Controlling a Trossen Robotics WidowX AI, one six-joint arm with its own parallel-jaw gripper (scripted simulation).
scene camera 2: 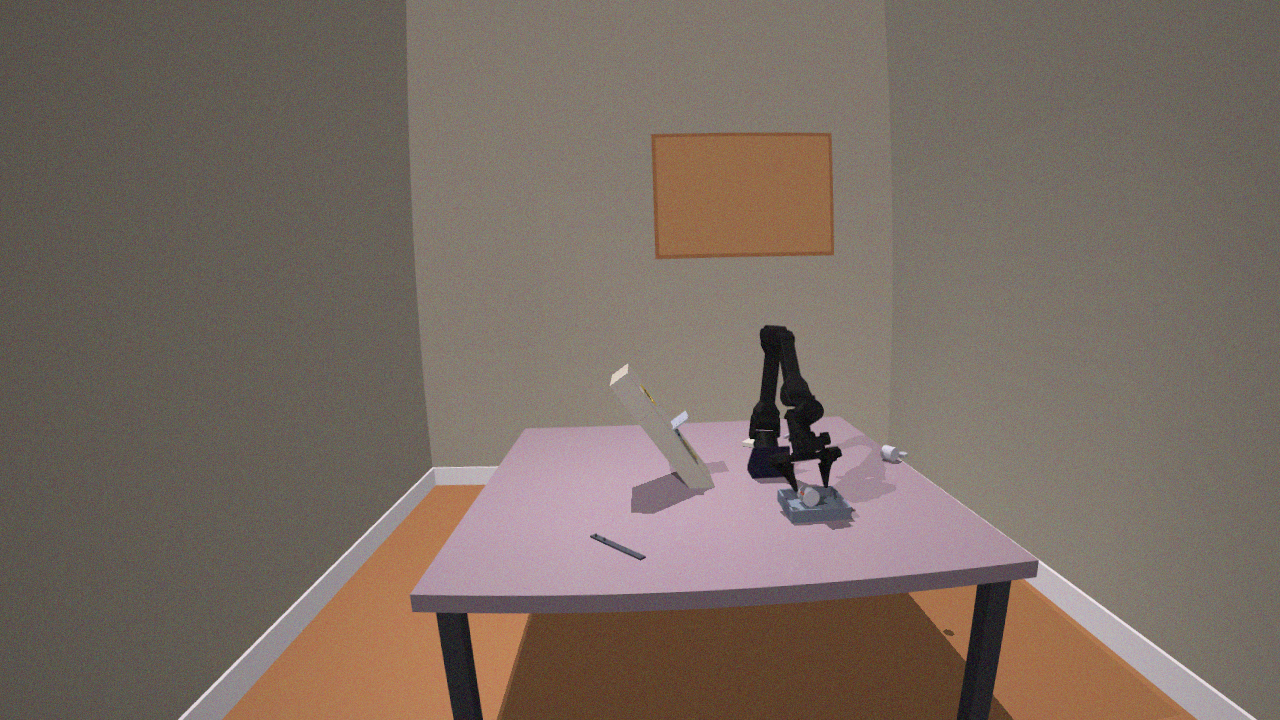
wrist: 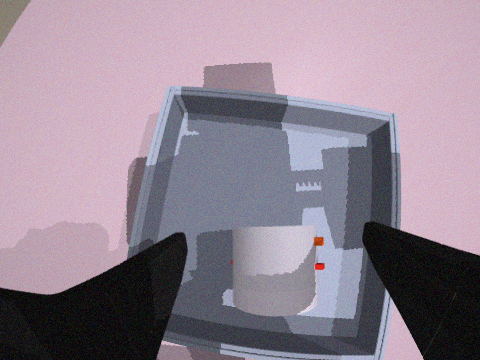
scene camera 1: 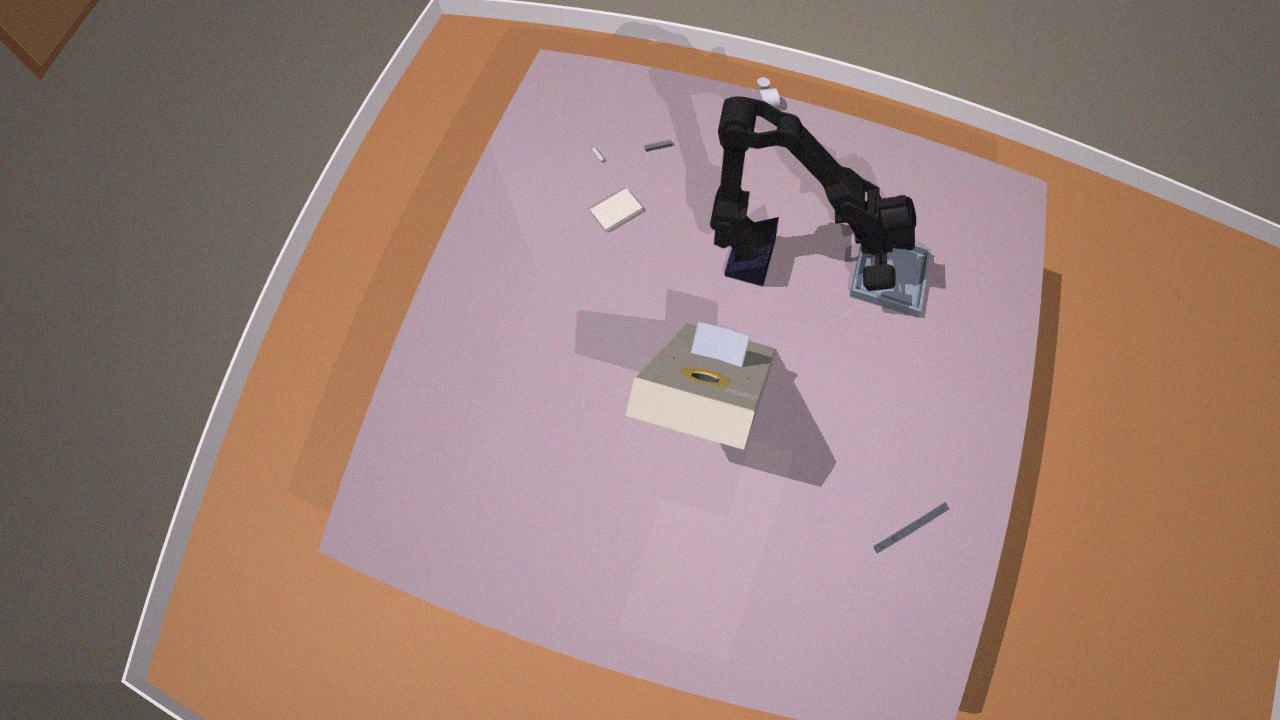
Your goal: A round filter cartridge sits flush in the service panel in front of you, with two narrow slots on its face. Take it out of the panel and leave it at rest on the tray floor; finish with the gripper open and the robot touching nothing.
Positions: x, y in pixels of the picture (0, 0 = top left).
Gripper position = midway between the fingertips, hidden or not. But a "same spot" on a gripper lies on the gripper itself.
Scene:
My gripper shows in scene camera 2, in the wrist view and in scene camera 1 [890, 264]. The same spot on a grey tray: [wrist: 220, 159] is [scene camera 1: 909, 264]. The same spot on my gripper: [wrist: 130, 304] is [scene camera 2: 825, 470].

